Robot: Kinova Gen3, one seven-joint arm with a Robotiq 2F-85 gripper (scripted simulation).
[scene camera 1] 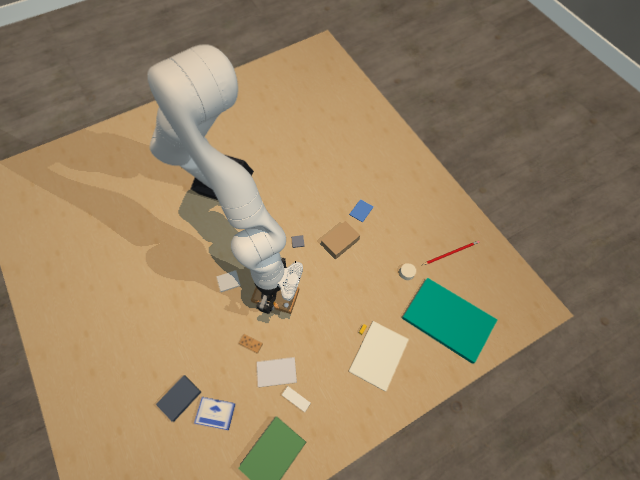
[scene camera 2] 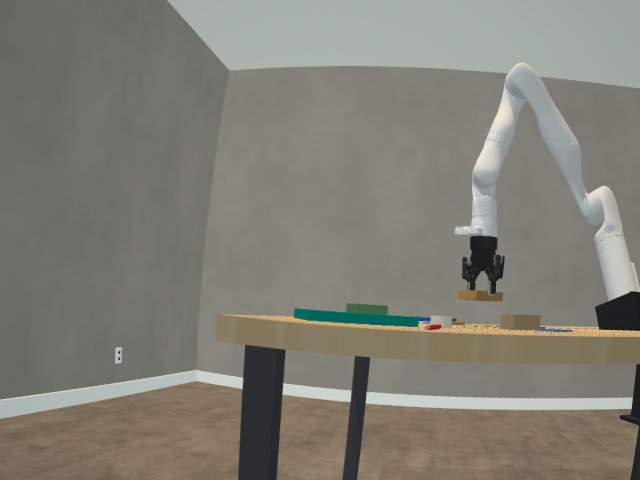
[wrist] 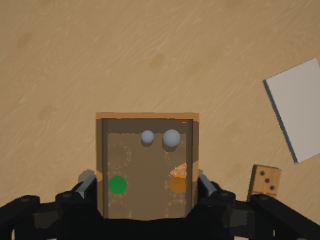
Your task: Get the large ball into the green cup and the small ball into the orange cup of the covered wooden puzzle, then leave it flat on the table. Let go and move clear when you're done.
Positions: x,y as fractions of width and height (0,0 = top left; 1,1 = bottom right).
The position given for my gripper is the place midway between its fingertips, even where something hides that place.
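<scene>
My gripper (wrist: 0.46,0.79), in view. Cream sheet (scene camera 1: 0.59,0.75), out of frame in the wrist view. Brown box (scene camera 1: 0.54,0.49), out of frame in the wrist view. Teal book (scene camera 1: 0.72,0.68), in view.
</scene>
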